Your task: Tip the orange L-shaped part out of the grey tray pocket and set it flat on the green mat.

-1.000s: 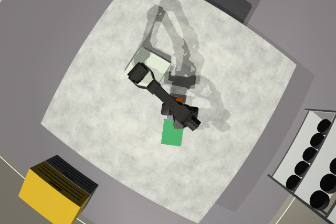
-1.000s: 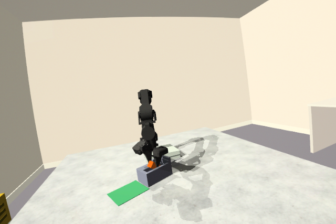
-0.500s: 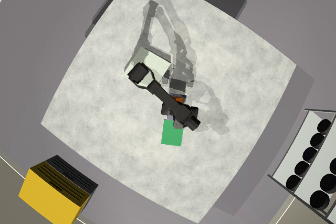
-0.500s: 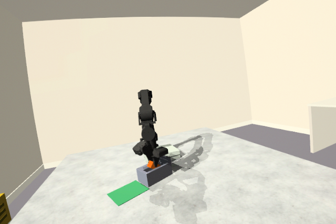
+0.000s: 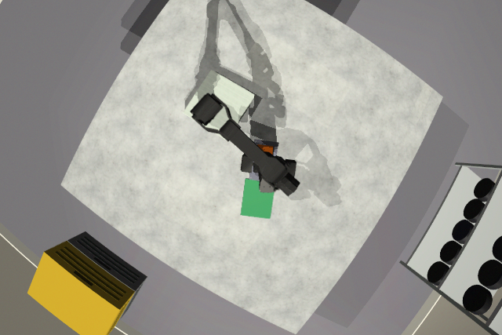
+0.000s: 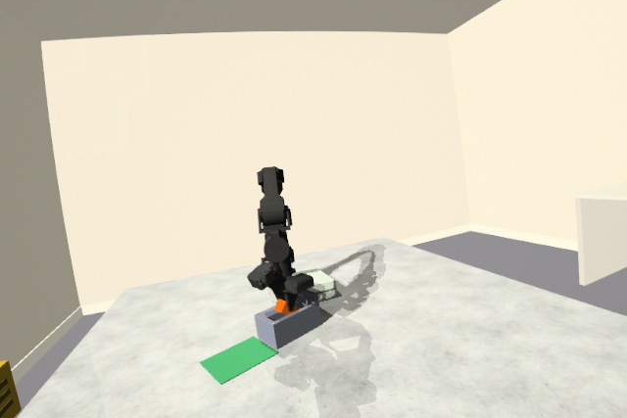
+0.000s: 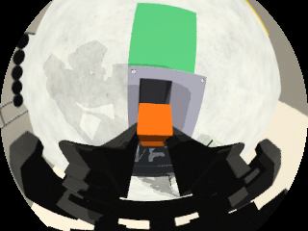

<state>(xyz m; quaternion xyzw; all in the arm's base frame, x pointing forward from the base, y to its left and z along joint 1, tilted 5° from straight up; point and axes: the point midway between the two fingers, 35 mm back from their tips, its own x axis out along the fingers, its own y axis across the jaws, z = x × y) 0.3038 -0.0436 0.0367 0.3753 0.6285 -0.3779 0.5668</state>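
Now: gripper tip 14 cm to the left of the green mat, 8 cm above it and 5 cm short of it. Also, from my gripper tip: orange L-shaped part (3 cm below, 3 cm behind, 2 cm to the left).
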